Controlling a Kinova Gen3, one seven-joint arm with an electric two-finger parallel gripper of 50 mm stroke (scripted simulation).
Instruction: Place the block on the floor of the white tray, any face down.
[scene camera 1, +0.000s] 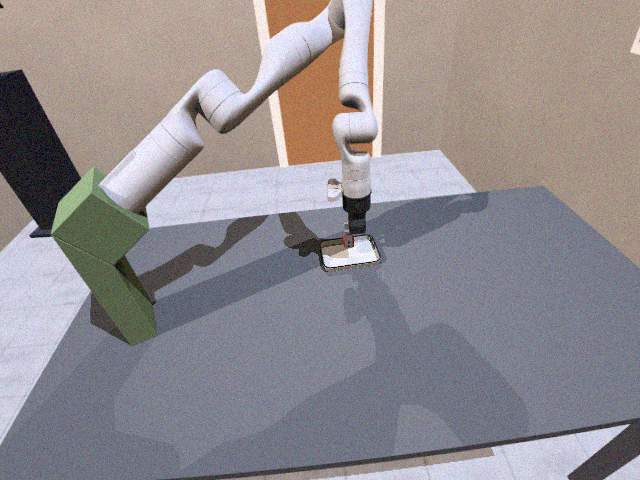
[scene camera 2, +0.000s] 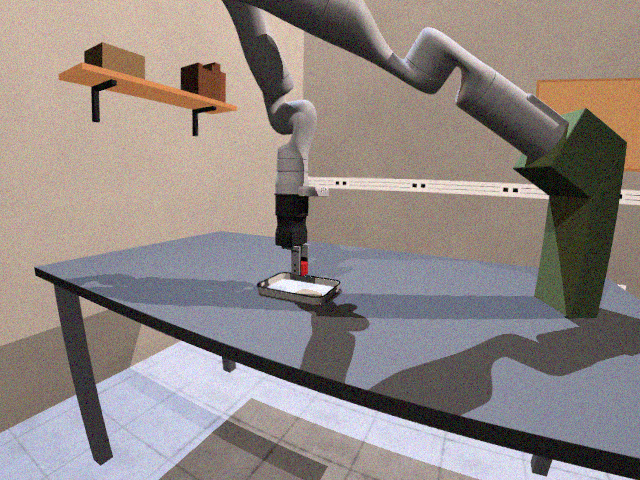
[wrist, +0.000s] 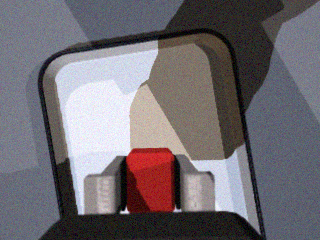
Scene:
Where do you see my gripper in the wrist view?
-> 151, 173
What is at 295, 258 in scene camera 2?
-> My gripper.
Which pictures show the white tray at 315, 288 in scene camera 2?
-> Scene camera 1, scene camera 2 and the wrist view: all of them.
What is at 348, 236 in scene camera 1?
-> My gripper.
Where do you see a red block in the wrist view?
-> At 150, 171

